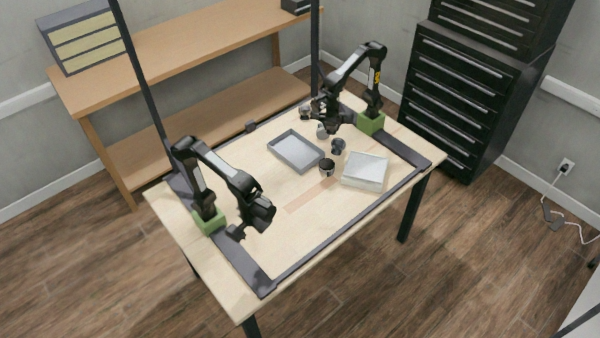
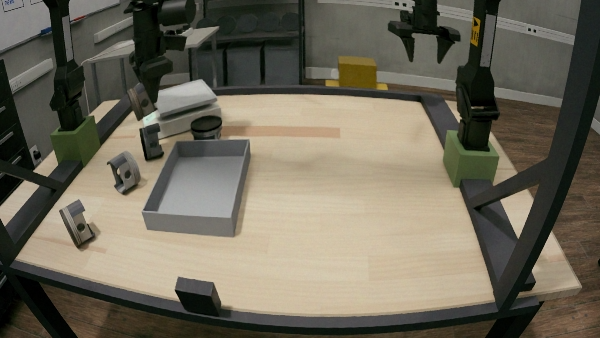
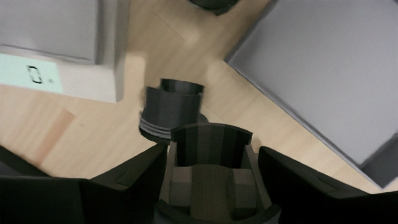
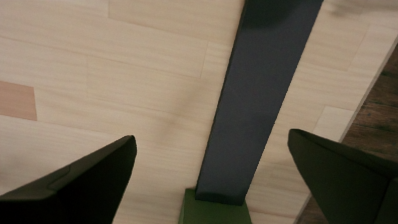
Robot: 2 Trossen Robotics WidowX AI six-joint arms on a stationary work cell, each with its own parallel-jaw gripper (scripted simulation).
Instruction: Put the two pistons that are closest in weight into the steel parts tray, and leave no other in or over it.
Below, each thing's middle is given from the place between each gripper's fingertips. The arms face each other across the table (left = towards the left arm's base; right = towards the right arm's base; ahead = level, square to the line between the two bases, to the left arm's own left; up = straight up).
The grey pan [image 2: 170, 100] lies 21 cm ahead of my left hand, 13 cm below it and 2 cm to the left of it. Also, from my left hand: white scale [image 2: 179, 122] (20 cm ahead, 14 cm below, 3 cm to the left); steel parts tray [image 2: 199, 178] (17 cm below, 13 cm to the right, 10 cm behind).
My right hand is 45 cm to the right of the steel parts tray, 34 cm past it and 19 cm above it. Round my right hand: white scale: 61 cm to the left, 16 cm below, 3 cm behind; then grey pan: 60 cm to the left, 14 cm below, 3 cm behind.
